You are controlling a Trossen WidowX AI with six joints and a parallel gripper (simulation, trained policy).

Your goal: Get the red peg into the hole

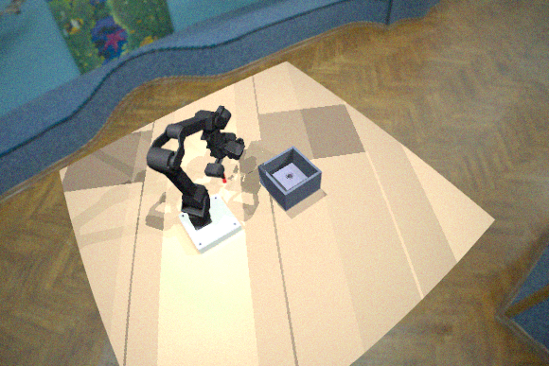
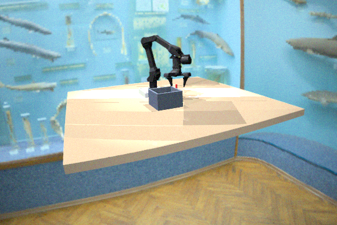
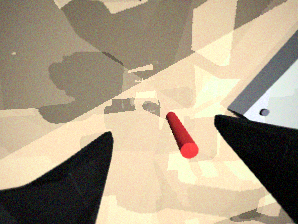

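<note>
The red peg is 2 cm below my gripper tip and 2 cm behind it. From my gripper tip the other things lie so: pale plate: 17 cm ahead, 16 cm to the right, 2 cm below; then blue-grey box: 17 cm ahead, 16 cm to the right, 4 cm below.
</note>
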